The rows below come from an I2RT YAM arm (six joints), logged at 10 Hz.
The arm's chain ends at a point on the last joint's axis. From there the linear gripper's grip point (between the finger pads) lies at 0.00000 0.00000 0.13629 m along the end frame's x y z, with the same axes.
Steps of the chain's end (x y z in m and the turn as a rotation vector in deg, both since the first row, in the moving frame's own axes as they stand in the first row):
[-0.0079, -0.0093, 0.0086, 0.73, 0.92, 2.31]
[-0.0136, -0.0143, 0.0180, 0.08, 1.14, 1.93]
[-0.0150, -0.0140, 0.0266, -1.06, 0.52, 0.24]
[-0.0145, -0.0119, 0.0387, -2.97, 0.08, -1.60]
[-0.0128, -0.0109, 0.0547, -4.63, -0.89, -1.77]
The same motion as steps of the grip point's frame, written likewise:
[-0.0057, -0.0110, 0.0086, 0.73, 0.92, 2.31]
[-0.0109, -0.0144, 0.0180, 0.08, 1.14, 1.93]
[-0.0138, -0.0115, 0.0266, -1.06, 0.52, 0.24]
[-0.0142, -0.0048, 0.0385, -2.97, 0.08, -1.60]
[-0.0147, 0.0001, 0.0542, -4.63, -0.89, -1.77]

